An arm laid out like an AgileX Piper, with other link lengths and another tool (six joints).
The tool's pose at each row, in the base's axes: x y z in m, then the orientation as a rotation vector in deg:
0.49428, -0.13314, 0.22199, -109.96, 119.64, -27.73
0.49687, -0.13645, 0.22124, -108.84, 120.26, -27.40
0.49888, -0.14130, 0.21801, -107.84, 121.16, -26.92
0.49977, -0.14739, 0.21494, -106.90, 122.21, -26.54
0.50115, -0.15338, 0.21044, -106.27, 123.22, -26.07
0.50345, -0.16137, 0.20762, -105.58, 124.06, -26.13
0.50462, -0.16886, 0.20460, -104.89, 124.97, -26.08
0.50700, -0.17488, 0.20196, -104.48, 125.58, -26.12
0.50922, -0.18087, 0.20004, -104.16, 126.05, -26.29
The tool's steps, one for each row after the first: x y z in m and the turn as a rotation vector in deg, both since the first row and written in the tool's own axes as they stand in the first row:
0.00304, -0.00227, 0.00196, 0.08, -0.19, 0.92
0.00758, -0.00310, 0.00604, -0.13, -0.27, 1.89
0.01347, -0.00306, 0.00960, -0.41, -0.17, 2.85
0.01917, -0.00286, 0.01465, -0.87, -0.04, 3.62
0.02683, -0.00434, 0.01868, -0.99, 0.27, 4.31
0.03408, -0.00468, 0.02240, -1.20, 0.57, 5.03
0.03978, -0.00616, 0.02617, -1.34, 0.82, 5.47
0.04548, -0.00780, 0.02922, -1.39, 1.10, 5.79

